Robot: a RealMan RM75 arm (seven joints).
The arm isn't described. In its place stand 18 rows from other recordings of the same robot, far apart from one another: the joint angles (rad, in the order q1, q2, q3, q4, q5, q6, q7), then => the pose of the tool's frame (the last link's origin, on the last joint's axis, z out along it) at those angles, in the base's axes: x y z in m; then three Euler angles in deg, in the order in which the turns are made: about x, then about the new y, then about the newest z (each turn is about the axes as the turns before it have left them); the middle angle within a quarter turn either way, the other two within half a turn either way.
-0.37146 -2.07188 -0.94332 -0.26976 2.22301 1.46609 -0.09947 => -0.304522 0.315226 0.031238 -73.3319 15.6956 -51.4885
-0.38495 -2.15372 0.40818 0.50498 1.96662 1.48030 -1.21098 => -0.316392 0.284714 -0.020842 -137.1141 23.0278 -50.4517
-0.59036 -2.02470 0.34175 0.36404 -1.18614 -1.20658 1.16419 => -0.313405 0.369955 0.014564 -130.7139 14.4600 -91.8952
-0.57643 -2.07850 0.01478 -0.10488 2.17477 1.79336 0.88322 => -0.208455 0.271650 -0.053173 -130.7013 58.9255 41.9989
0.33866 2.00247 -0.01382 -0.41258 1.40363 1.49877 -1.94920 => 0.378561 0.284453 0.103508 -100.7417 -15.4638 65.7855
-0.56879 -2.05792 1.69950 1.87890 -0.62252 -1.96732 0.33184 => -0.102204 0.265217 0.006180 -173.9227 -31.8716 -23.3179
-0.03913 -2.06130 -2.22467 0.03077 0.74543 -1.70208 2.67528 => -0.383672 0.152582 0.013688 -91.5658 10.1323 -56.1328
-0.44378 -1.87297 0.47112 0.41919 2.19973 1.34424 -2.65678 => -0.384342 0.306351 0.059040 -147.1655 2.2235 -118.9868
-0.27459 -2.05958 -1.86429 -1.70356 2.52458 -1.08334 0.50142 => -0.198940 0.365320 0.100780 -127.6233 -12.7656 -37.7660
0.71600 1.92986 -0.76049 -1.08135 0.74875 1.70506 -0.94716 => 0.214344 0.388661 0.104768 -162.4281 4.7984 42.3305
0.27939 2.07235 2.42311 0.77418 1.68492 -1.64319 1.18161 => 0.278536 0.295222 0.071775 -128.1856 -37.7748 36.5447
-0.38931 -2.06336 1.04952 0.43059 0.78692 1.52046 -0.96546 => -0.256821 0.331666 0.048583 -100.3884 42.7126 -62.2530
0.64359 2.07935 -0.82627 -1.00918 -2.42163 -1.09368 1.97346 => 0.247671 0.425006 0.058449 -139.4726 8.8615 32.9935
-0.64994 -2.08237 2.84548 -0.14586 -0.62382 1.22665 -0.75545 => -0.290437 0.342021 -0.057195 -135.1088 19.5887 -36.0325
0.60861 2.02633 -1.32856 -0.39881 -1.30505 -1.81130 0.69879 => 0.183789 0.288312 -0.032740 172.4356 -49.3215 -19.9745
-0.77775 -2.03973 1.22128 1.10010 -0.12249 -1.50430 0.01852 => -0.225321 0.403107 0.047672 -157.5863 -46.7188 -67.5551
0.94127 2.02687 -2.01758 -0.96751 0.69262 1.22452 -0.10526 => 0.138763 0.362975 -0.104524 -167.2448 36.6226 31.9428
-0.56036 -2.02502 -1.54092 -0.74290 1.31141 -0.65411 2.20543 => -0.207025 0.405280 -0.052343 -140.4563 11.4244 0.3163
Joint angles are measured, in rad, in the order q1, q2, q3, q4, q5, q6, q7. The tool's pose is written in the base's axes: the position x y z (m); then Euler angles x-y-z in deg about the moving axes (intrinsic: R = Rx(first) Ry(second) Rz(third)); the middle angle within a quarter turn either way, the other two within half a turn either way. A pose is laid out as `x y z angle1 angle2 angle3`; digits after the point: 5 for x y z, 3 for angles.
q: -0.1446 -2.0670 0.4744 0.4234 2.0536 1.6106 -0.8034
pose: -0.37309 0.17952 -0.01629 -144.777 18.953 -34.391
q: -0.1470 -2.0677 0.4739 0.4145 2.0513 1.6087 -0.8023
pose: -0.37220 0.17981 -0.01793 -144.656 19.215 -34.735
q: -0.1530 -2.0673 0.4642 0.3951 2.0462 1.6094 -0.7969
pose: -0.37037 0.18097 -0.01969 -143.947 19.905 -35.443
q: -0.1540 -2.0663 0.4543 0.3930 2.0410 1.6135 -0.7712
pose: -0.37016 0.18202 -0.01803 -143.116 20.132 -34.350
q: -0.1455 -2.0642 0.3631 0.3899 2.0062 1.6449 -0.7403
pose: -0.37213 0.18463 -0.00345 -135.739 20.774 -36.061
